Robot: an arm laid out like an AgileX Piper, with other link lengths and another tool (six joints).
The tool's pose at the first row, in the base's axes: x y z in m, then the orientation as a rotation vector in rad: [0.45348, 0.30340, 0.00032, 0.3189, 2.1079, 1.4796]
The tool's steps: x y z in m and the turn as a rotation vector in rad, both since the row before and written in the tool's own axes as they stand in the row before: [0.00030, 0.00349, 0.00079, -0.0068, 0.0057, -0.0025]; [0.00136, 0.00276, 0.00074, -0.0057, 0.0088, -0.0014]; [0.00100, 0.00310, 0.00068, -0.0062, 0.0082, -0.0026]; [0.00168, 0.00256, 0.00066, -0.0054, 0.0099, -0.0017]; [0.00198, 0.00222, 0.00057, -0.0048, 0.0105, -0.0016]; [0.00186, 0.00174, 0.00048, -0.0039, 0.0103, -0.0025]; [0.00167, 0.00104, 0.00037, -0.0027, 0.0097, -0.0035]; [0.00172, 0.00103, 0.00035, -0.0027, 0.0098, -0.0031]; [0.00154, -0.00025, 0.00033, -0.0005, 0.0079, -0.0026]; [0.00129, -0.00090, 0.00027, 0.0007, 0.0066, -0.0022]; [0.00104, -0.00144, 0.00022, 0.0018, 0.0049, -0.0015]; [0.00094, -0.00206, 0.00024, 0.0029, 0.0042, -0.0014]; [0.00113, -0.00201, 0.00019, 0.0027, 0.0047, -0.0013]
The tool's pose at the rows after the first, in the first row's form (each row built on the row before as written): [0.45328, 0.30546, 0.00325, 0.3098, 2.1065, 1.4876]; [0.45223, 0.30771, 0.00522, 0.3001, 2.1086, 1.4965]; [0.45139, 0.30985, 0.00763, 0.2893, 2.1096, 1.5050]; [0.45001, 0.31207, 0.00935, 0.2786, 2.1126, 1.5139]; [0.44835, 0.31422, 0.01069, 0.2677, 2.1166, 1.5225]; [0.44678, 0.31605, 0.01165, 0.2563, 2.1209, 1.5296]; [0.44540, 0.31744, 0.01204, 0.2446, 2.1255, 1.5346]; [0.44395, 0.31882, 0.01241, 0.2332, 2.1303, 1.5398]; [0.44282, 0.31965, 0.01165, 0.2244, 2.1355, 1.5422]; [0.44197, 0.32009, 0.01037, 0.2174, 2.1407, 1.5430]; [0.44139, 0.32019, 0.00868, 0.2128, 2.1456, 1.5424]; [0.44100, 0.32004, 0.00644, 0.2092, 2.1509, 1.5404]; [0.44041, 0.31993, 0.00421, 0.2052, 2.1564, 1.5388]
